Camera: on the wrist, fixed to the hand. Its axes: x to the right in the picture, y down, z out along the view.
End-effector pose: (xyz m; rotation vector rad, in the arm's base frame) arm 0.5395 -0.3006 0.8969 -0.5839 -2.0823 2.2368
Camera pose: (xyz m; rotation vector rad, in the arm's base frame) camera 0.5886 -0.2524 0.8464 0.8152 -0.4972 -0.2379
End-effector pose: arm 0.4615 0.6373 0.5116 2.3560 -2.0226 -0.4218
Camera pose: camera 0.4184 0.6370 0.5853 1.9190 2.0452 0.5477
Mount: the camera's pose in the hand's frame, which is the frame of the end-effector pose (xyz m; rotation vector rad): -0.0199 0.0551 -0.0621 -0.2383 1.0139 -2.9267
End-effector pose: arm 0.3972 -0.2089 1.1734 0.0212 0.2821 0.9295
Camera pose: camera 0.3271 -0.1980 1.1259 -0.8658 0.6759 -2.0596
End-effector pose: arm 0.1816 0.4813 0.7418 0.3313 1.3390 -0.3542
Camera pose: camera 0.1469 0.5588 0.7506 1.5208 -1.0821 1.6207
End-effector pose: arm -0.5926 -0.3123 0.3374 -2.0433 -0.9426 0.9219
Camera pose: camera -0.5338 -0.3738 0.3305 0.4705 -1.6764 -1.5339
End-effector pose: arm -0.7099 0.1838 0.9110 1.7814 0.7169 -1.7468
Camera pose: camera -0.6274 0.1880 0.9325 0.1097 -1.7432 0.0665
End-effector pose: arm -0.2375 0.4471 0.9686 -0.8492 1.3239 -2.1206
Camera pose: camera -0.2644 0.4758 0.8928 0.4704 0.2976 0.6427
